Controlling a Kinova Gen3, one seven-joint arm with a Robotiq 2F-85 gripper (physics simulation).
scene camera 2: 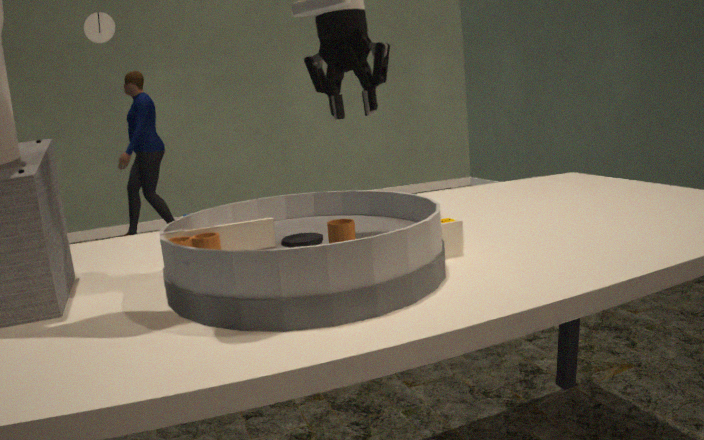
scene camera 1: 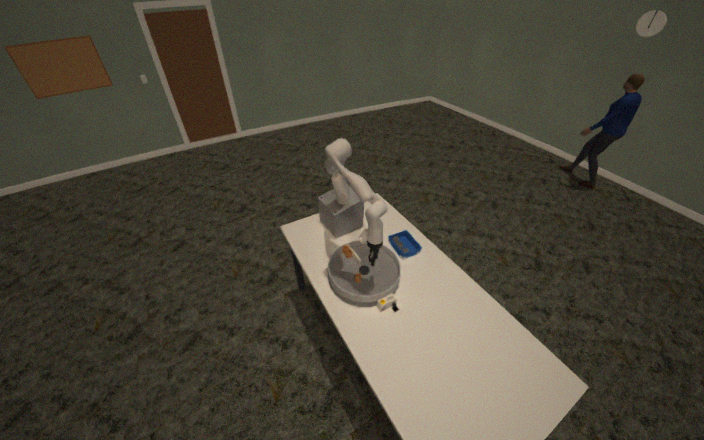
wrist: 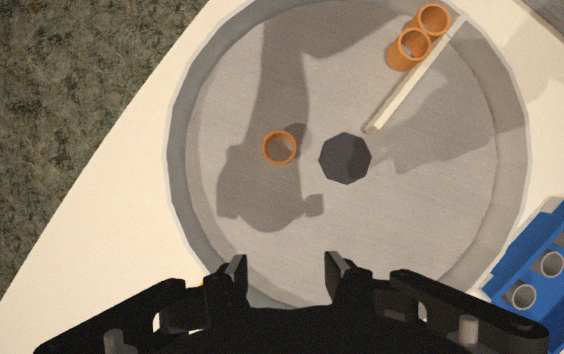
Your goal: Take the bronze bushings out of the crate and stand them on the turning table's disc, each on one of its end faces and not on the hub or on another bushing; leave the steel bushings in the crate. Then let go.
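Places are measured from the arm's base along level axes (x ahead, y left, z up), in millimetres.
Pixels of known places: gripper, fingertip midpoint: (scene camera 2: 355, 117) (scene camera 1: 374, 261) (wrist: 286, 269); arm's base at its link origin: (scene camera 1: 344, 199).
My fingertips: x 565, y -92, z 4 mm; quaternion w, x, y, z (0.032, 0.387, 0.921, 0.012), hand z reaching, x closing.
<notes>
For each thing: its top centre in the pictures, then the offset to it from my fingertips. "pt": a spot on its surface instead.
- turning table's disc at its top centre: (wrist: 345, 158) (scene camera 2: 302, 237) (scene camera 1: 364, 269) dy +3, dx -98, dz -174 mm
- dark hub at its top centre: (wrist: 345, 158) (scene camera 2: 302, 237) (scene camera 1: 364, 269) dy +3, dx -98, dz -174 mm
- second bushing at its top centre: (wrist: 414, 44) (scene camera 2: 205, 235) dy -30, dx -242, dz -144 mm
- third bushing at its top centre: (wrist: 434, 19) (scene camera 2: 178, 239) dy -32, dx -280, dz -144 mm
- blue crate at its top centre: (scene camera 1: 404, 241) dy +358, dx -191, dz -185 mm
- pale bar at a spot on its surface: (wrist: 410, 84) (scene camera 2: 232, 223) pt dy -4, dx -200, dz -137 mm
- small box with a yellow button, surface spot: (scene camera 2: 453, 241) pt dy -32, dx +140, dz -208 mm
Three bronze bushings stand upright on the turning table's disc (scene camera 1: 384, 272) (wrist: 400, 215). One bushing (scene camera 1: 357, 278) (scene camera 2: 341, 231) (wrist: 264, 146) stands alone, apart from the dark hub (scene camera 1: 364, 269) (scene camera 2: 302, 239) (wrist: 345, 158). The second bushing (scene camera 2: 206, 241) (wrist: 398, 60) and the third bushing (scene camera 2: 180, 240) (wrist: 435, 14) stand close together beside the pale bar. My gripper (scene camera 1: 372, 263) (scene camera 2: 353, 106) (wrist: 286, 269) is partly open and empty, high above the disc. The blue crate (scene camera 1: 414, 240) (wrist: 525, 241) holds grey steel bushings (scene camera 1: 398, 243) (wrist: 524, 297); the wrist view cuts it off.
A raised grey wall (scene camera 2: 311, 272) (wrist: 514, 125) rings the disc. The pale bar (scene camera 2: 249, 234) (wrist: 410, 84) reaches inward from it. A small box with a yellow button (scene camera 1: 385, 302) (scene camera 2: 453, 241) stands beside the turning table. A person (scene camera 1: 617, 116) (scene camera 2: 142, 124) is by the wall.
</notes>
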